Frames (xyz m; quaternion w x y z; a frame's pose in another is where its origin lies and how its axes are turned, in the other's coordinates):
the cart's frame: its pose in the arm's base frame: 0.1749 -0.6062 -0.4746 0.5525 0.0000 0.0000 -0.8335
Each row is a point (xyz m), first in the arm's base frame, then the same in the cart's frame.
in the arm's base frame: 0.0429 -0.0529 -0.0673
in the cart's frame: -0.4582 -0.3371 0.4073
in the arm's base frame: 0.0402 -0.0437 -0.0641
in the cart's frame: -0.4656 -0.3431 0.4105
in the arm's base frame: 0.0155 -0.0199 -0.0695
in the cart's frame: -0.4779 -0.3752 0.4051
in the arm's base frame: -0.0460 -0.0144 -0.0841
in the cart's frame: -0.4590 -0.4339 0.3905
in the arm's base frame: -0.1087 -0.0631 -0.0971
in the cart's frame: -0.3898 -0.4727 0.3775
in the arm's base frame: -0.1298 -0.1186 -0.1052
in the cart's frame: -0.3304 -0.4705 0.3694
